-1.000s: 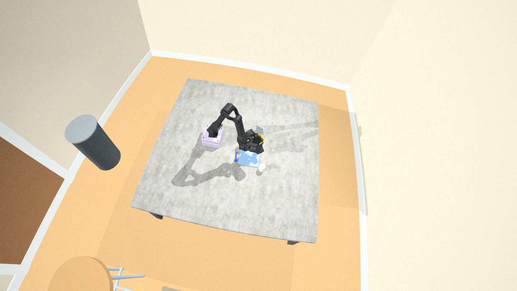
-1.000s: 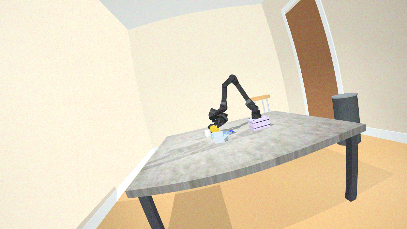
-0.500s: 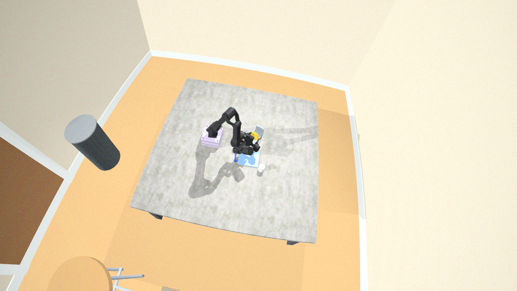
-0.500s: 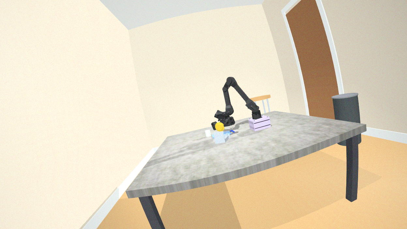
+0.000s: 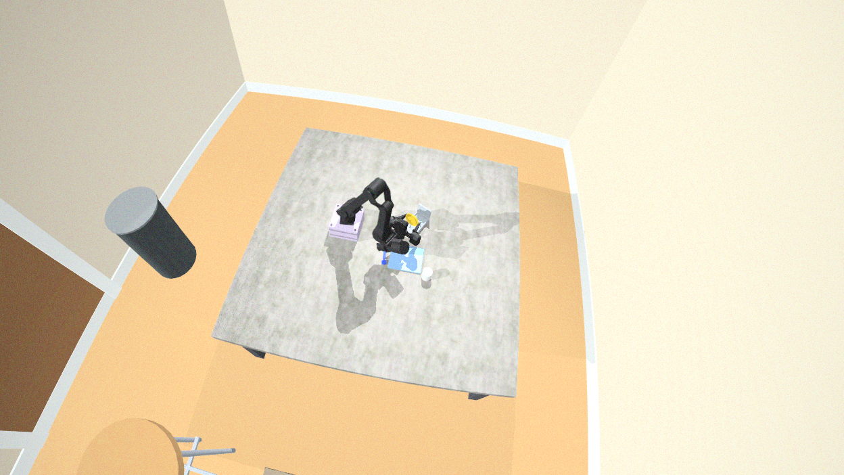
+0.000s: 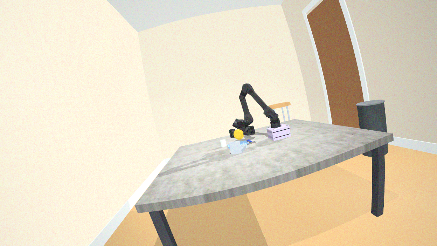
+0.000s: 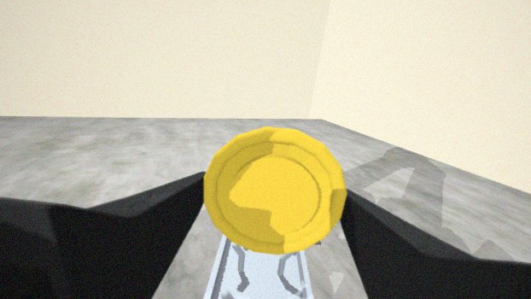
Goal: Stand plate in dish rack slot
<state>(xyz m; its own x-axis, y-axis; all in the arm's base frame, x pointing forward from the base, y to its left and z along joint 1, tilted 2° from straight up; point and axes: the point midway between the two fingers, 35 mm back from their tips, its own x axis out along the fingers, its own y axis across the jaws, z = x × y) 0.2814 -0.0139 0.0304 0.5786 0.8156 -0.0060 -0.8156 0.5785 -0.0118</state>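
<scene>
My gripper tip is 80 mm above the grey dish rack, 30 mm to the right of it and 20 mm short of it. From my gripper tip the other things lie so: yellow plate (10 mm to the right); blue utensil (160 mm to the right, 120 mm behind, 100 mm below); white cup (240 mm to the right, 80 mm below, 70 mm ahead).
</scene>
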